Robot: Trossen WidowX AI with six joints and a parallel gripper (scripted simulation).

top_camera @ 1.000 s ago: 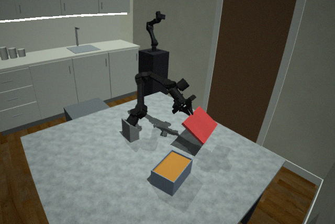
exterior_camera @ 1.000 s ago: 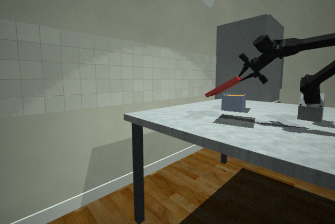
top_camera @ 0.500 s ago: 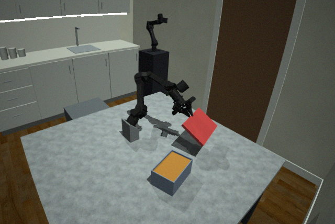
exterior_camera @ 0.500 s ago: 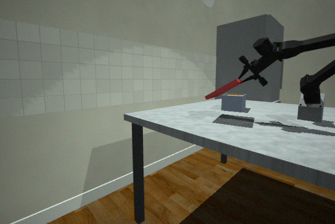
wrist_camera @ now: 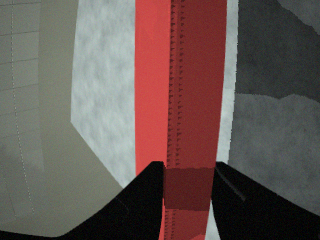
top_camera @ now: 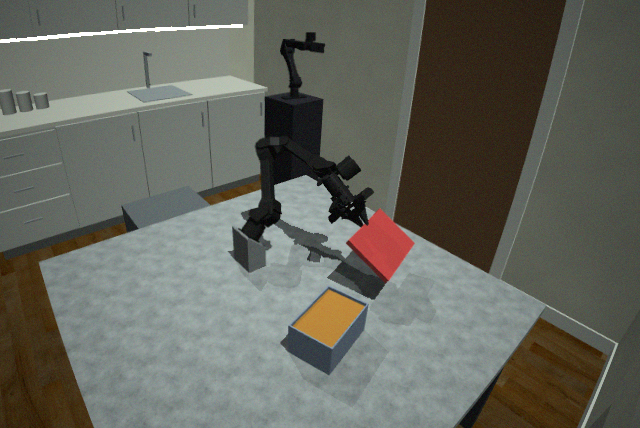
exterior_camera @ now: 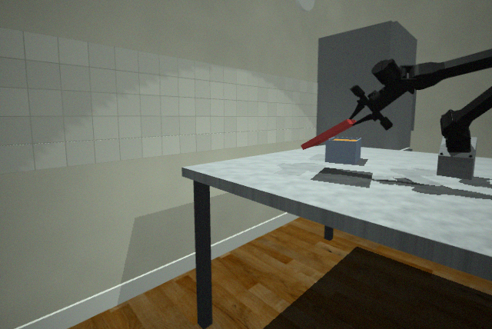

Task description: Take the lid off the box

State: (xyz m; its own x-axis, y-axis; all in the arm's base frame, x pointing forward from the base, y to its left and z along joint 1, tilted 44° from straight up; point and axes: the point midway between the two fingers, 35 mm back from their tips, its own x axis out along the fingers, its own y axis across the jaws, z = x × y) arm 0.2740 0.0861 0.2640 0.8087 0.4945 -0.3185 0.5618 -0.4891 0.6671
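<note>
My gripper is now 90 mm short of the red lid, 20 mm to the right of it and 60 mm above it. From my hand the other things lie so: storage box 160 mm ahead, 310 mm to the right, 160 mm below.
</note>
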